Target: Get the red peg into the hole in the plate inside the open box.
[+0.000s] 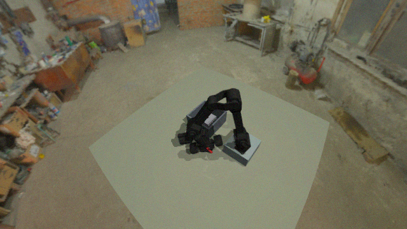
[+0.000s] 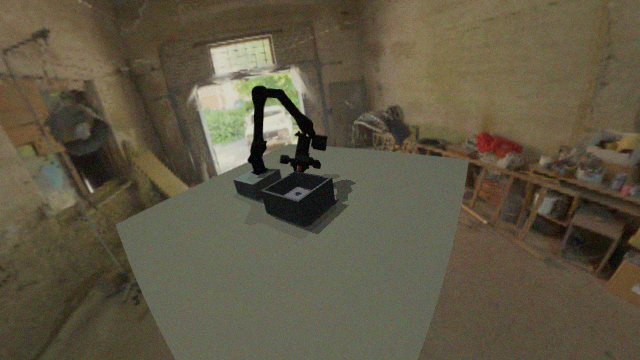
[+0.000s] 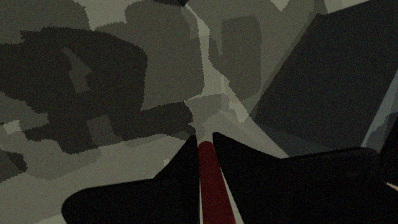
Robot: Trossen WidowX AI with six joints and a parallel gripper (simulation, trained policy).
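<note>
The light plate is 180 mm ahead of my gripper tip, 140 mm to the right of it and 30 mm above it. From my gripper tip the other things lie so: dark box: 180 mm ahead, 140 mm to the right, 10 mm above; red peg: 30 mm above, 20 mm to the left.
</note>
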